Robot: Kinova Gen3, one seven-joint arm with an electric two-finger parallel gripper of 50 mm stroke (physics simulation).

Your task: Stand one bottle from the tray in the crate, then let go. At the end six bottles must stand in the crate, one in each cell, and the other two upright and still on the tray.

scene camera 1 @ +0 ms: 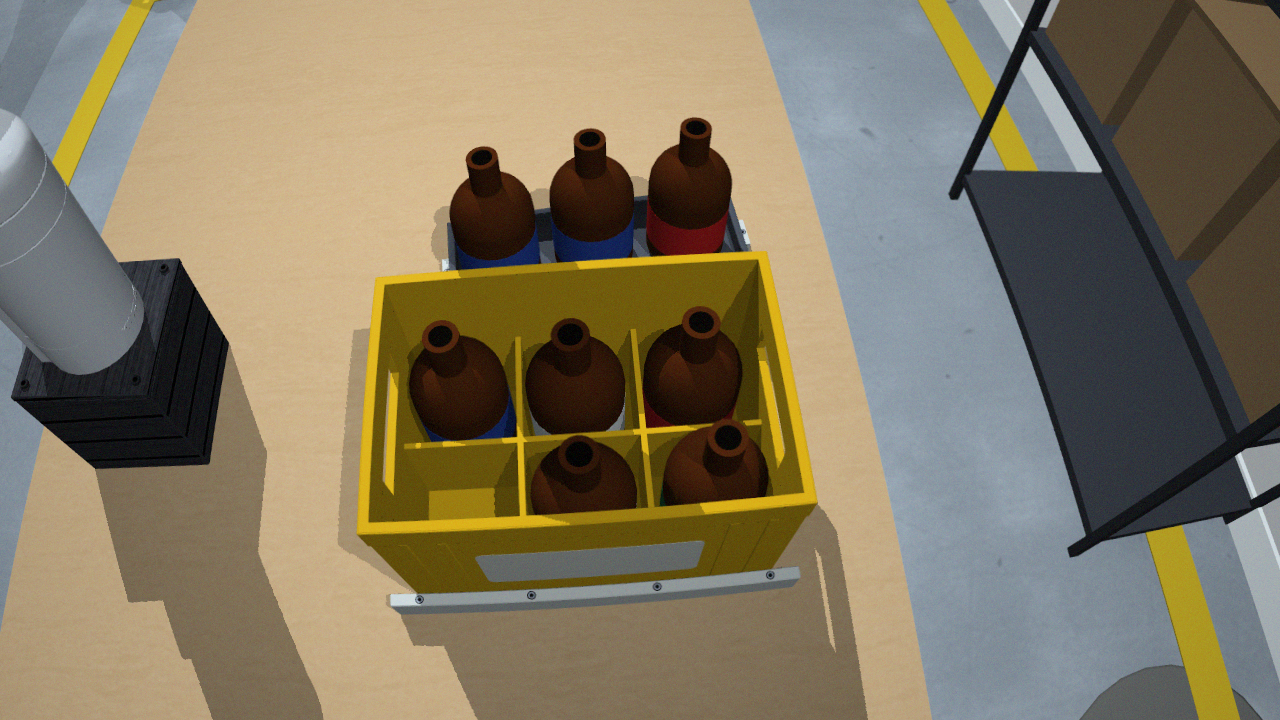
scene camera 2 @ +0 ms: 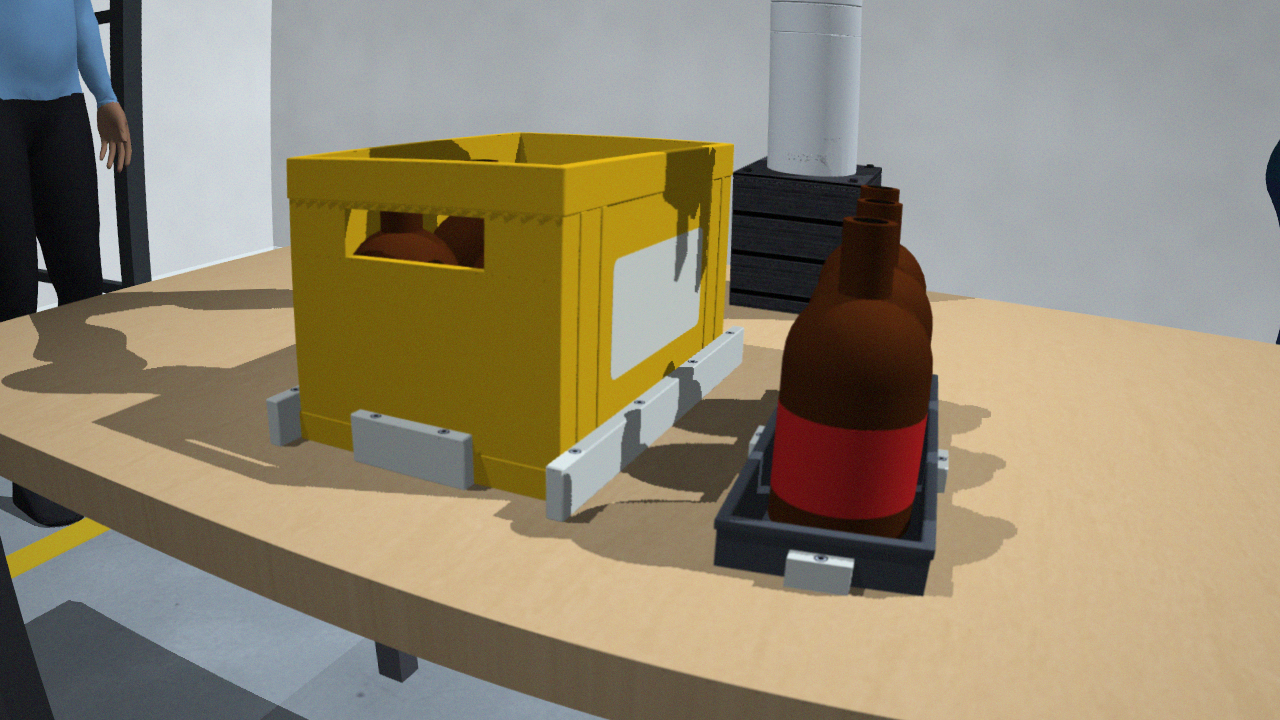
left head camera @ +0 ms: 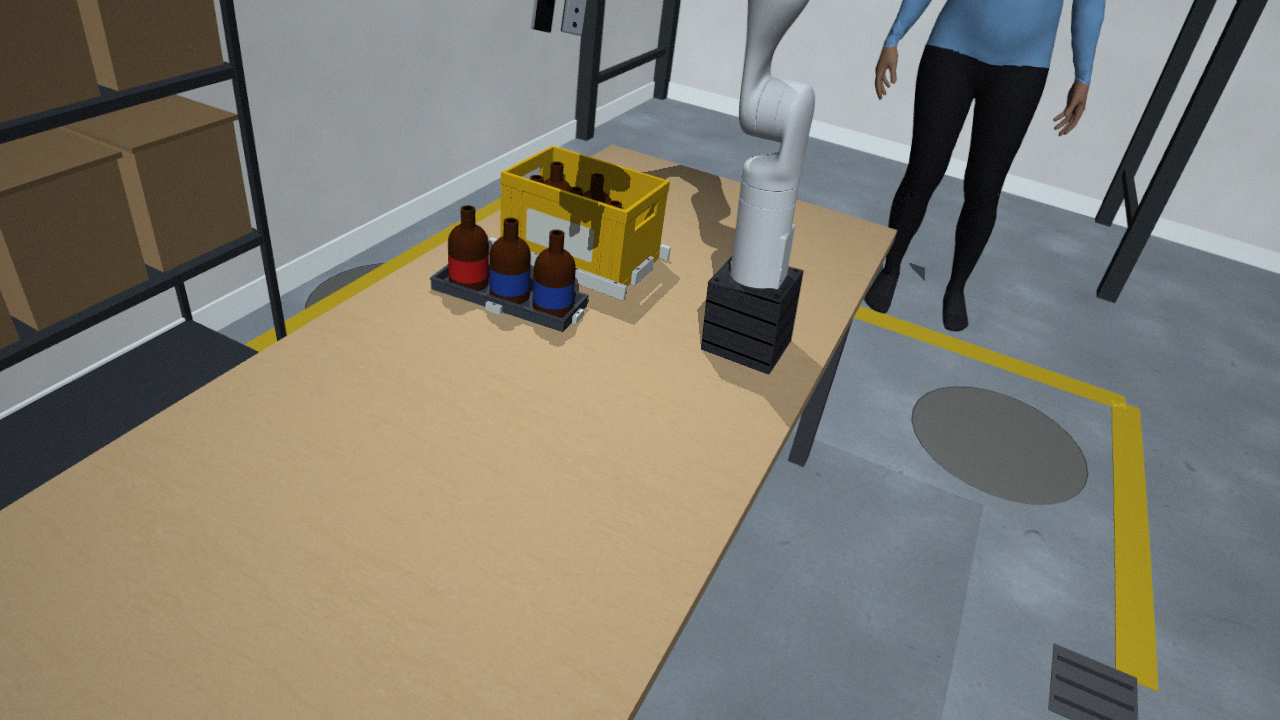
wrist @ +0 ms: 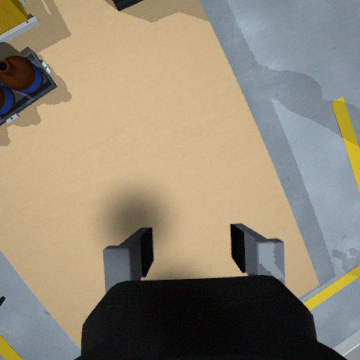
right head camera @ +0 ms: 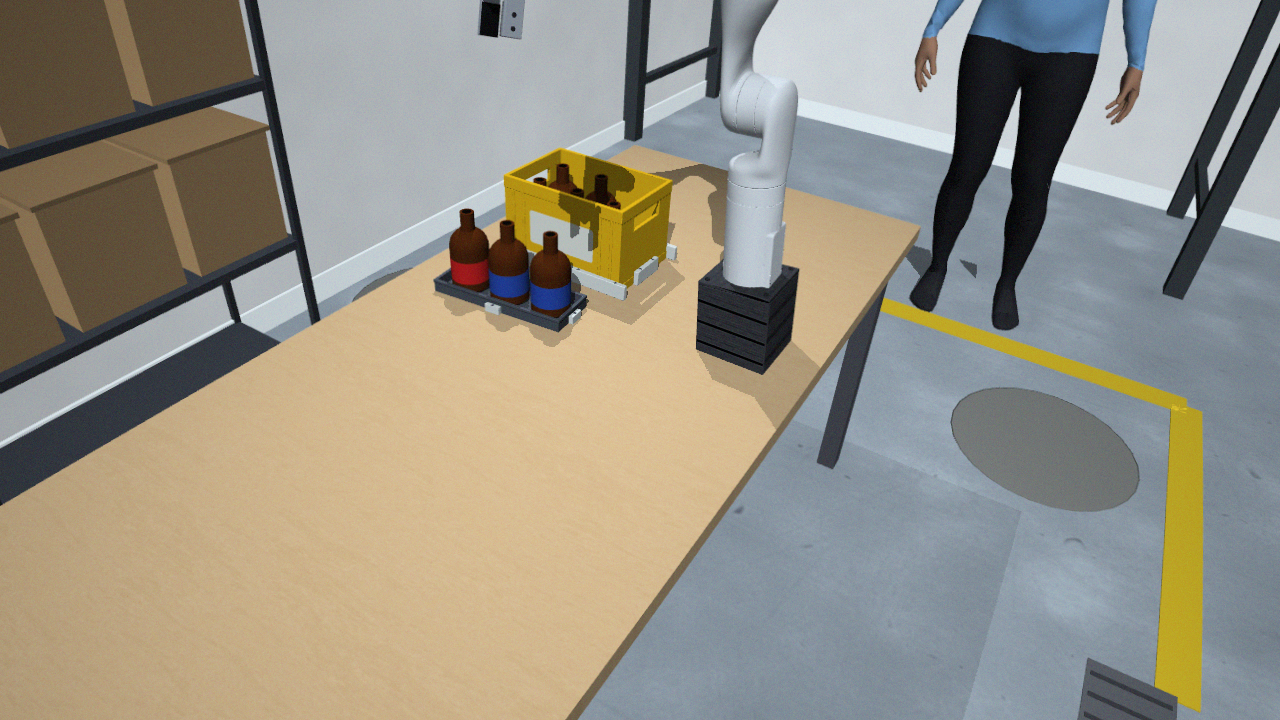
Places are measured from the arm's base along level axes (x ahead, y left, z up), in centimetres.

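Where they show: gripper, between the fingertips: (left head camera: pixel 555 32) (wrist: pixel 191 241) (right head camera: pixel 498 36); arm's base, origin of its link: (scene camera 1: pixel 95 325) (scene camera 2: pixel 811 168) (left head camera: pixel 756 275) (right head camera: pixel 749 274).
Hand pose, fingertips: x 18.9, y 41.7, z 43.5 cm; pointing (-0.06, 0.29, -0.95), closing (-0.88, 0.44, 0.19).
Each offset is from my fingertips to the top centre of the thing. "pt": to the spot under its first point.
The yellow crate @(dx +20.4, dy -53.4, dz -40.1 cm) (left head camera: pixel 640 237) (right head camera: pixel 640 240) (scene camera 1: pixel 572 519) (scene camera 2: pixel 429 340) holds five upright brown bottles; in scene camera 1 its near-left cell @(pt dx +10.0, dy -54.2, dz -56.8 cm) (scene camera 1: pixel 460 501) is empty. The dark tray @(dx +23.7, dy -31.0, dz -55.1 cm) (left head camera: pixel 528 313) (scene camera 2: pixel 751 548) (wrist: pixel 40 96) beside the crate holds three upright bottles in a row: a red-label bottle @(dx +32.2, dy -30.4, dz -41.6 cm) (left head camera: pixel 468 264) (scene camera 1: pixel 689 197) (scene camera 2: pixel 850 402), a middle blue-label bottle @(dx +23.5, dy -30.8, dz -41.6 cm) (left head camera: pixel 510 264) (scene camera 1: pixel 590 205) and a blue-label end bottle @(dx +14.7, dy -31.6, dz -41.6 cm) (left head camera: pixel 554 277) (scene camera 1: pixel 492 214) (wrist: pixel 20 72) nearest the arm's base. My gripper (left head camera: pixel 558 16) (right head camera: pixel 500 17) (wrist: pixel 191 241) is open and empty, high above the table, away from tray and crate.
The arm's black base block (left head camera: pixel 750 317) (scene camera 1: pixel 134 385) (scene camera 2: pixel 774 237) stands beside the crate and tray. Light grey stop strips (scene camera 1: pixel 599 591) (scene camera 2: pixel 411 447) line the crate's foot. A person (left head camera: pixel 984 116) stands behind the table. A shelf rack with boxes (left head camera: pixel 192 201) stands at the side.
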